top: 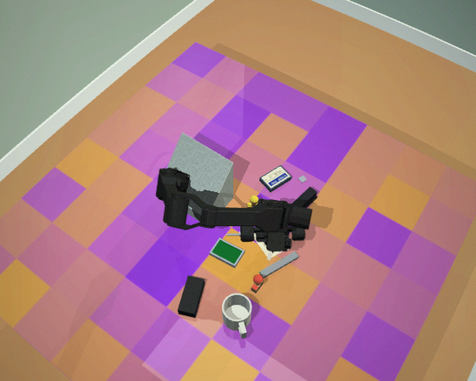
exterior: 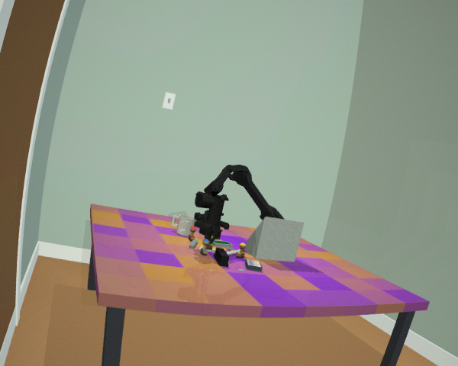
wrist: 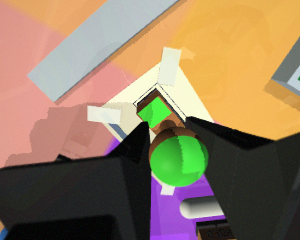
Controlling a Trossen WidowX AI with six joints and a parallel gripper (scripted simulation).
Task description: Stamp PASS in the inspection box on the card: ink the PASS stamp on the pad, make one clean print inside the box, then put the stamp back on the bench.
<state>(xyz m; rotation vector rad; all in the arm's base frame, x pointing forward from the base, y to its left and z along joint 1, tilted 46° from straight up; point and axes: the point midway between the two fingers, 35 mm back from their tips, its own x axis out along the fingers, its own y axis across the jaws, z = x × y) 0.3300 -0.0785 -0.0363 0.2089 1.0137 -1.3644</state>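
The green-knobbed stamp is right at my gripper tip. Also, from my gripper tip: blue-knobbed stamp (90 mm to the left, 60 mm ahead); grey bar (50 mm ahead, 40 mm to the right, 20 mm below); card (30 mm below, 20 mm to the left, 10 mm behind).
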